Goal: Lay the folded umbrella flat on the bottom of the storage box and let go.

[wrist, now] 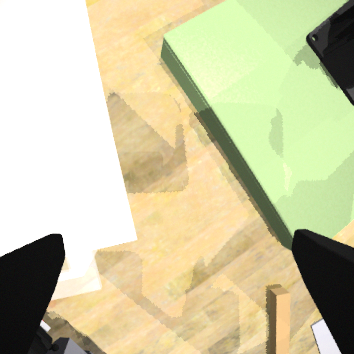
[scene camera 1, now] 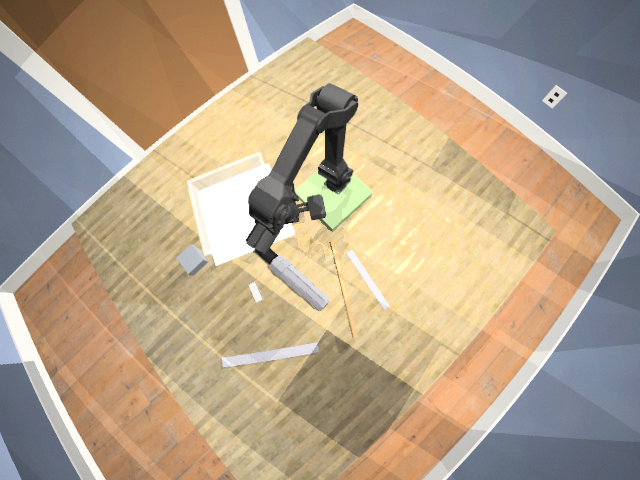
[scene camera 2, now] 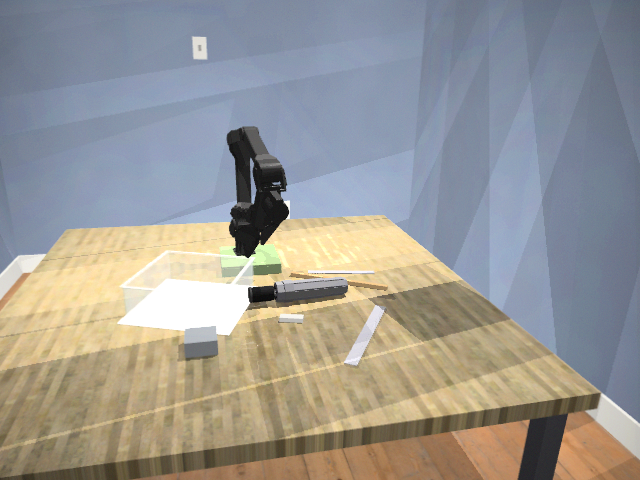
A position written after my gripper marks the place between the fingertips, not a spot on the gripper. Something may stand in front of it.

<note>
My gripper [scene camera 2: 254, 251] is open and touches a storage box [scene camera 2: 186, 289]. The table carries a folded umbrella [scene camera 2: 285, 291] and a pale strip [scene camera 1: 311, 348].
The storage box is seen too in the wrist view [wrist: 57, 190] and in scene camera 1 [scene camera 1: 219, 198]. The folded umbrella also shows in scene camera 1 [scene camera 1: 284, 269]. The pale strip shows as well in scene camera 2 [scene camera 2: 354, 356]. The wrist view does not show the pale strip: it is out of frame.
</note>
